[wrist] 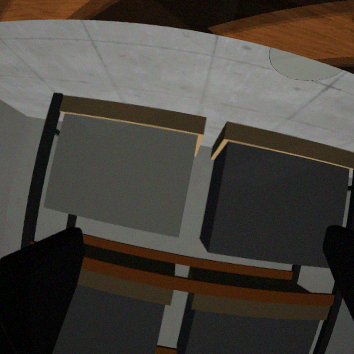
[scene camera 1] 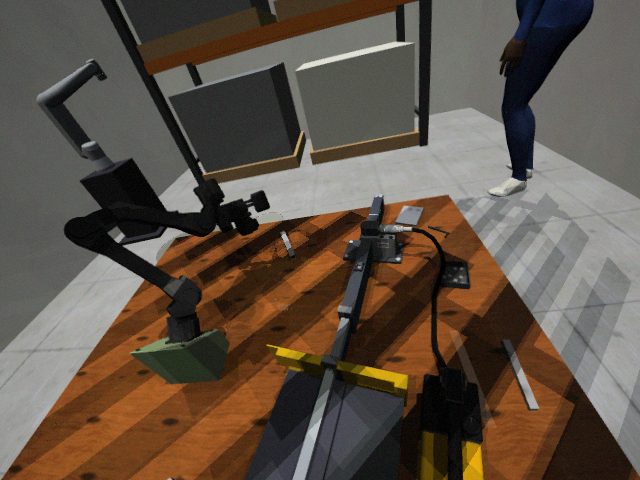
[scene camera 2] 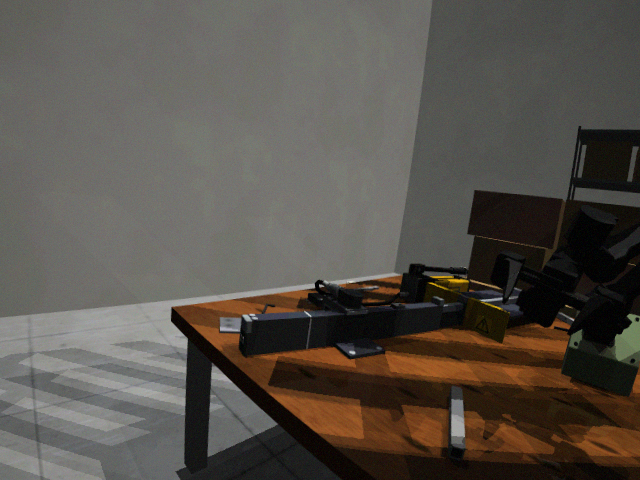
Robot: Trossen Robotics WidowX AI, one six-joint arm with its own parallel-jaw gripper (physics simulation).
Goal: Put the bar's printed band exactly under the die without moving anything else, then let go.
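A short square bar lies flat on the table, pale in the middle and darker toward an end; its printed band cannot be made out surely. A long dark rail crosses the table, with a thin white line near its end in the scene camera 2 view. A dark block with a hose fitting straddles the rail; the die cannot be told apart there. My gripper is open and empty, raised above the table, apart from the short bar. Bar and die do not show in the wrist view.
A yellow guard crosses the rail. A black cable runs to a black-and-yellow unit. A bolt tray, a pale plate, a hex key and a flat strip lie right of the rail. A person stands beyond.
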